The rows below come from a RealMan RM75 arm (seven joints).
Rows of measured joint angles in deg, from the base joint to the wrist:
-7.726, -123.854, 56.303, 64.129, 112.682, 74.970, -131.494
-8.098, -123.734, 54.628, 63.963, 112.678, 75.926, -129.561
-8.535, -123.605, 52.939, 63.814, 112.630, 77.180, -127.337
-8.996, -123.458, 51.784, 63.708, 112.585, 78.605, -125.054
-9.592, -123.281, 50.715, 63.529, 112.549, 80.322, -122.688
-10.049, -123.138, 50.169, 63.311, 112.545, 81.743, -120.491
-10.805, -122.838, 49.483, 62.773, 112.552, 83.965, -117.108
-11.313, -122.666, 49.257, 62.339, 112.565, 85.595, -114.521
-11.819, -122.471, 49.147, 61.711, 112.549, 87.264, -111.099
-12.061, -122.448, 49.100, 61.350, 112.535, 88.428, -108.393
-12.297, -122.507, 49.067, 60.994, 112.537, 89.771, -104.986
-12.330, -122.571, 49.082, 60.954, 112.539, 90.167, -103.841
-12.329, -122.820, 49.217, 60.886, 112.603, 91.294, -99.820
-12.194, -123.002, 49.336, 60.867, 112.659, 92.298, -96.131
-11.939, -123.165, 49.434, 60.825, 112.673, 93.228, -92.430
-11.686, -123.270, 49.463, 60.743, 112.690, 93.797, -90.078
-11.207, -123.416, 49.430, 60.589, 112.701, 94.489, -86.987
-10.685, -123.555, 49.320, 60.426, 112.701, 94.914, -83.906
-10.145, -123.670, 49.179, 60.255, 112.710, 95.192, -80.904
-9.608, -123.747, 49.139, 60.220, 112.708, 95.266, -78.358
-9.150, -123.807, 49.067, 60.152, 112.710, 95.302, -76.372
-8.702, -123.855, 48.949, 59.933, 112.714, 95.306, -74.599
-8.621, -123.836, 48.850, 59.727, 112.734, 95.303, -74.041
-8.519, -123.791, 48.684, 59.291, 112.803, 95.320, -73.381
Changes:
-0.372, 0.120, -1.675, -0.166, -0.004, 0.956, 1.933
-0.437, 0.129, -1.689, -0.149, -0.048, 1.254, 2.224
-0.461, 0.147, -1.155, -0.106, -0.045, 1.425, 2.283
-0.596, 0.177, -1.069, -0.179, -0.036, 1.717, 2.366
-0.457, 0.143, -0.546, -0.218, -0.004, 1.421, 2.197
-0.756, 0.300, -0.686, -0.538, 0.007, 2.222, 3.383
-0.508, 0.172, -0.226, -0.434, 0.013, 1.630, 2.587
-0.506, 0.195, -0.110, -0.628, -0.016, 1.669, 3.422
-0.242, 0.023, -0.047, -0.361, -0.014, 1.164, 2.706
-0.236, -0.059, -0.033, -0.356, 0.002, 1.343, 3.407
-0.033, -0.064, 0.015, -0.040, 0.002, 0.396, 1.145
0.001, -0.249, 0.135, -0.068, 0.064, 1.127, 4.021
0.135, -0.182, 0.119, -0.019, 0.056, 1.004, 3.689
0.255, -0.163, 0.098, -0.042, 0.014, 0.930, 3.701
0.253, -0.105, 0.029, -0.082, 0.017, 0.569, 2.352
0.479, -0.146, -0.033, -0.154, 0.011, 0.692, 3.091
0.522, -0.139, -0.110, -0.163, 0.000, 0.425, 3.081
0.540, -0.115, -0.141, -0.171, 0.009, 0.278, 3.002
0.537, -0.077, -0.040, -0.035, -0.002, 0.074, 2.546
0.458, -0.060, -0.072, -0.068, 0.002, 0.036, 1.986
0.448, -0.048, -0.118, -0.219, 0.004, 0.004, 1.773
0.081, 0.019, -0.099, -0.206, 0.020, -0.003, 0.558
0.102, 0.045, -0.166, -0.436, 0.069, 0.017, 0.660

